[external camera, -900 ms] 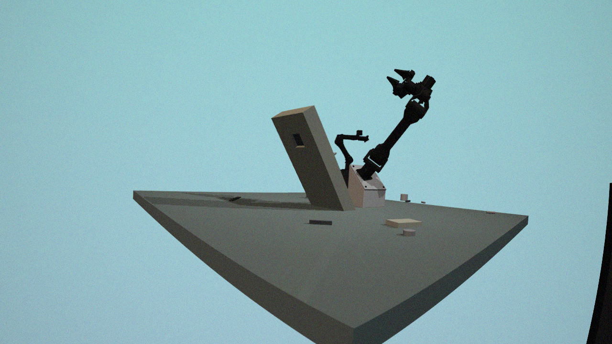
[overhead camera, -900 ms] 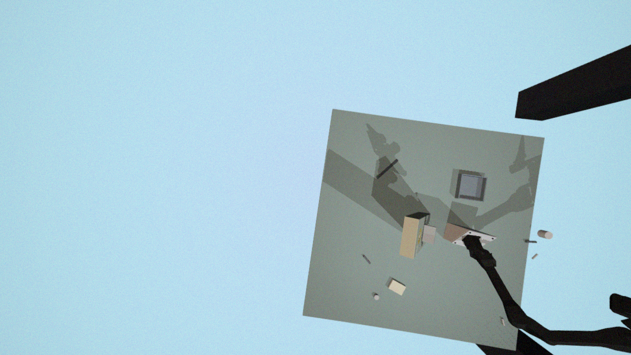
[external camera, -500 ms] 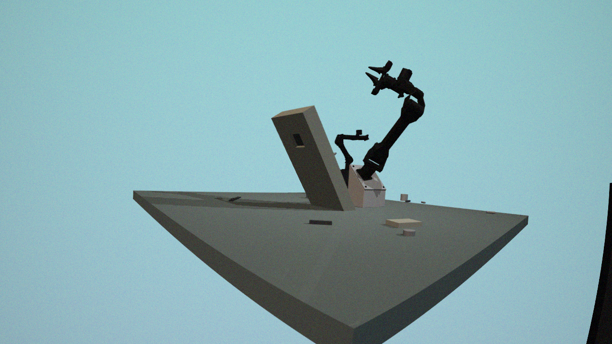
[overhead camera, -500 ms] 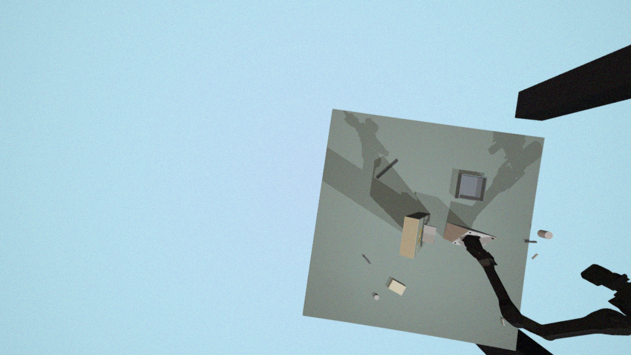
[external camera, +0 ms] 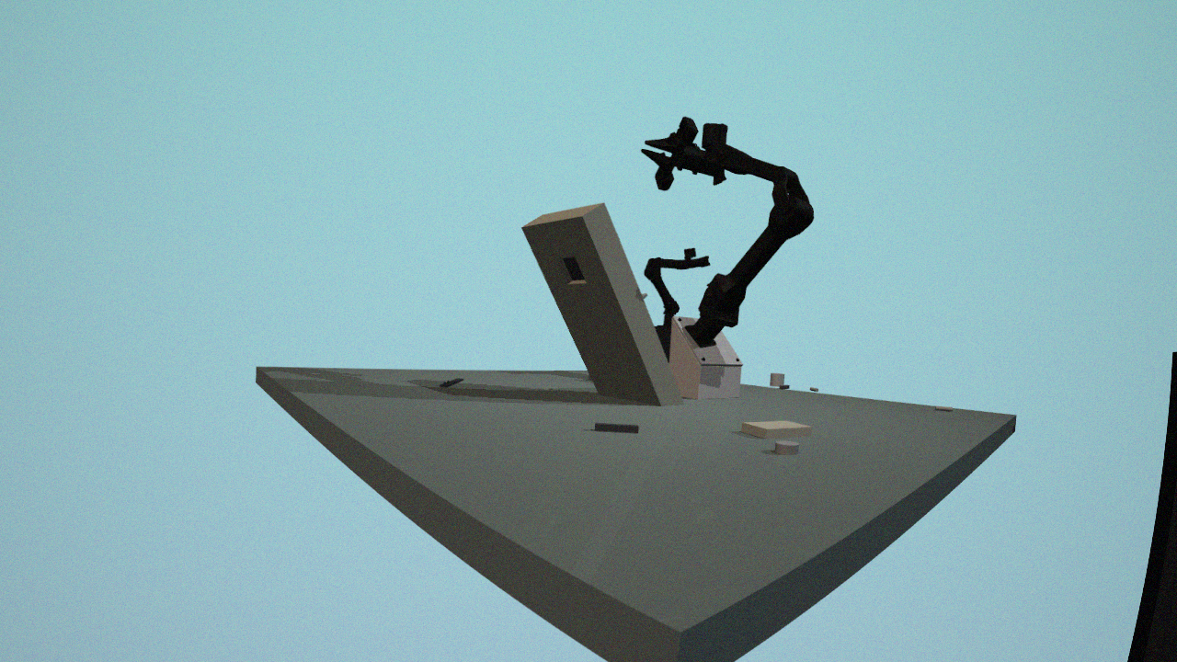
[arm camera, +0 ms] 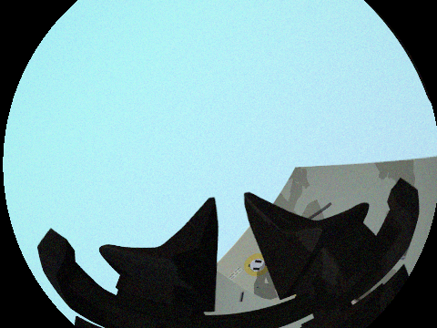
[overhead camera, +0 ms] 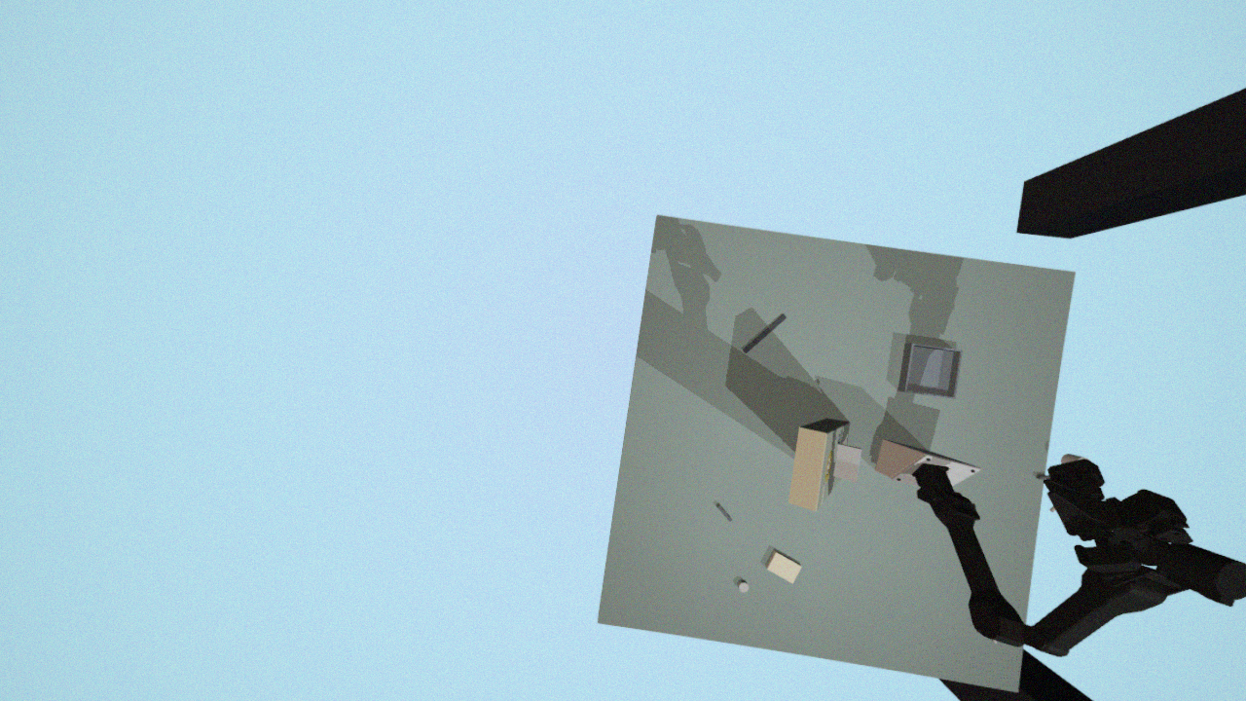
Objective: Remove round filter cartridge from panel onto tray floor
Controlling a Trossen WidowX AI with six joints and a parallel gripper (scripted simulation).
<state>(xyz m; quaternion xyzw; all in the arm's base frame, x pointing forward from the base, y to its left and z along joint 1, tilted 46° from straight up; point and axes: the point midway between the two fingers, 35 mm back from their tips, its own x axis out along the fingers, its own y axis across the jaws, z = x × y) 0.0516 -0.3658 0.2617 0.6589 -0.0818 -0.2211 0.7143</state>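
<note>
Right now my gripper tip is 23 cm short of the round filter cartridge, 8 cm to the right of it and 31 cm above it. The rest, counted from my gripper tip: tan block (17 cm ahead, 47 cm to the left, 57 cm below); then small cylinder (29 cm ahead, 55 cm to the left, 57 cm below); then grey square tray (20 cm behind, 20 cm to the right, 57 cm below).
</note>
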